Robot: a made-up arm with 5 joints.
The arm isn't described. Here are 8 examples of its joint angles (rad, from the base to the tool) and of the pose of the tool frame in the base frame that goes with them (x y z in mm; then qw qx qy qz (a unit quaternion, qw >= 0)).
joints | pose
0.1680 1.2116 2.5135 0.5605 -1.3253 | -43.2 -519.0 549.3 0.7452 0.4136 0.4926 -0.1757
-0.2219 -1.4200 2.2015 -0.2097 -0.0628 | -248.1 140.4 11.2 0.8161 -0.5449 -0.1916 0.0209
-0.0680 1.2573 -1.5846 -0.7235 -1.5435 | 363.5 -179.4 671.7 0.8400 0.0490 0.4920 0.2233
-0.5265 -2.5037 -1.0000 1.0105 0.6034 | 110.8 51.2 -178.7 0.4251 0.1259 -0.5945 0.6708
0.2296 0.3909 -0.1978 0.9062 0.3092 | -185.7 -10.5 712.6 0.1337 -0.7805 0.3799 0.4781
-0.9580 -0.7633 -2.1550 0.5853 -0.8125 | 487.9 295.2 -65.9 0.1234 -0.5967 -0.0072 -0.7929
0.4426 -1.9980 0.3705 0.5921 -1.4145 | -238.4 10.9 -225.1 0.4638 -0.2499 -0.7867 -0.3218
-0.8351 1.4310 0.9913 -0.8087 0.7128 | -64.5 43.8 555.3 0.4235 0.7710 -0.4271 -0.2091
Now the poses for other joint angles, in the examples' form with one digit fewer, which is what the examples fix.
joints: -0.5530 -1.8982 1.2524 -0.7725 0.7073
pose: -80 -84 45 0.502 -0.134 -0.311 0.796
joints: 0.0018 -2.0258 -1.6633 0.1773 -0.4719
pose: 504 47 -39 0.050 -0.394 0.663 -0.635
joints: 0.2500 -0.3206 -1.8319 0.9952 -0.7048
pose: 351 -493 494 0.530 0.003 -0.129 0.838
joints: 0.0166 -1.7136 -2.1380 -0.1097 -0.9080
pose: 444 210 -50 0.157 -0.684 0.306 -0.643
